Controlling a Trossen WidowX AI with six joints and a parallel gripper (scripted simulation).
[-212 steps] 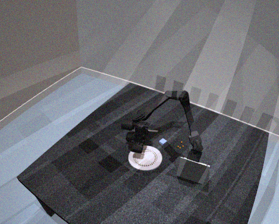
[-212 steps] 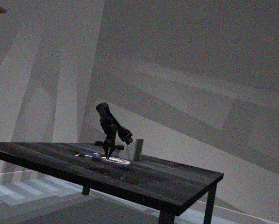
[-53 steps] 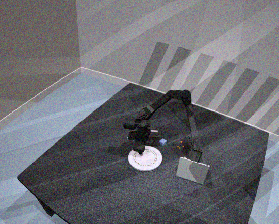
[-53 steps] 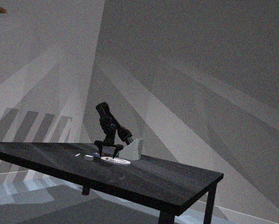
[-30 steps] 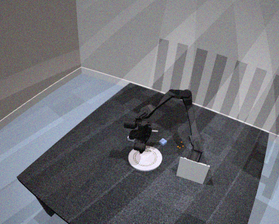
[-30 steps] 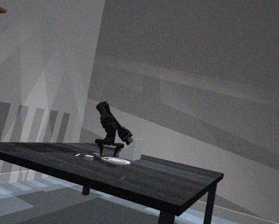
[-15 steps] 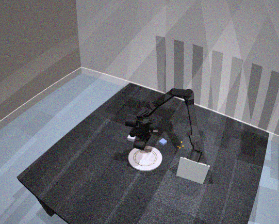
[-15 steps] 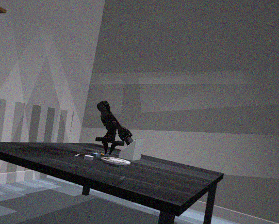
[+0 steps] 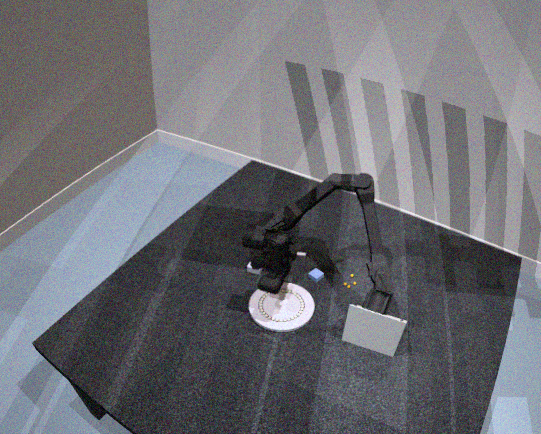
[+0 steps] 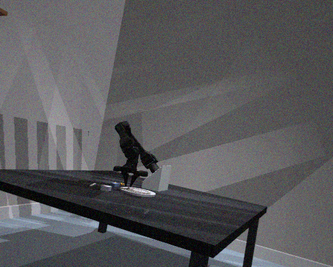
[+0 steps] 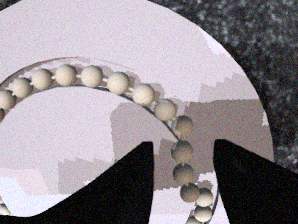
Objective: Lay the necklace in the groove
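The round white bead board lies 4 cm to the left of my gripper tip, 4 cm behind it and 2 cm below it. Round my gripper tip: small white block 12 cm ahead, 6 cm to the right, 2 cm below; then small blue cube 13 cm to the right, 7 cm behind, 2 cm below; then thin white stick 18 cm to the right, 7 cm ahead, 3 cm below.
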